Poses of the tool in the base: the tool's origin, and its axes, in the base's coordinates. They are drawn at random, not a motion.
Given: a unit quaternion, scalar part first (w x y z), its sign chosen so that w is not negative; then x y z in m.
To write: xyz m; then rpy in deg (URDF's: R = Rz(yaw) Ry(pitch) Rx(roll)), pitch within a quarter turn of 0, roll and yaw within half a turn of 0. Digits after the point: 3 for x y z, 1 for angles.
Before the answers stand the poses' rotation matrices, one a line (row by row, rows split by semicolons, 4 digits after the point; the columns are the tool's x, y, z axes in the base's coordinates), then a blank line. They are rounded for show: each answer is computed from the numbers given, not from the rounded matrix.
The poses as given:
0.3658, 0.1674, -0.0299, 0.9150, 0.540, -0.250, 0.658
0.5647, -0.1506, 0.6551, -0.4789, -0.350, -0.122, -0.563
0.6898, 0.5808, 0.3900, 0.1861, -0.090, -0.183, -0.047
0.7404, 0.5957, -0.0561, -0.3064, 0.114, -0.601, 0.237
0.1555, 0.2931, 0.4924, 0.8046, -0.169, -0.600, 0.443
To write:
-0.6763 -0.6795 0.2845; 0.6594 -0.7306 -0.1772; 0.3282 0.0678 0.9422
-0.3169 0.3435 0.8841; -0.7381 0.4960 -0.4573; -0.5956 -0.7975 0.0964
0.6265 0.1963 0.7543; 0.7098 0.2560 -0.6562; -0.3219 0.9465 0.0210
0.8060 0.3868 -0.4481; -0.5205 0.1026 -0.8477; -0.2819 0.9164 0.2840
-0.7798 0.0384 0.6248; 0.5389 -0.4667 0.7013; 0.3185 0.8836 0.3432

0.540, -0.250, 0.658, 4.1, -19.2, 135.7
-0.350, -0.122, -0.563, -83.1, 36.6, -113.2
-0.090, -0.183, -0.047, 88.7, 18.8, 48.6
0.114, -0.601, 0.237, 72.8, 16.4, -32.9
-0.169, -0.600, 0.443, 68.8, -18.6, 145.4

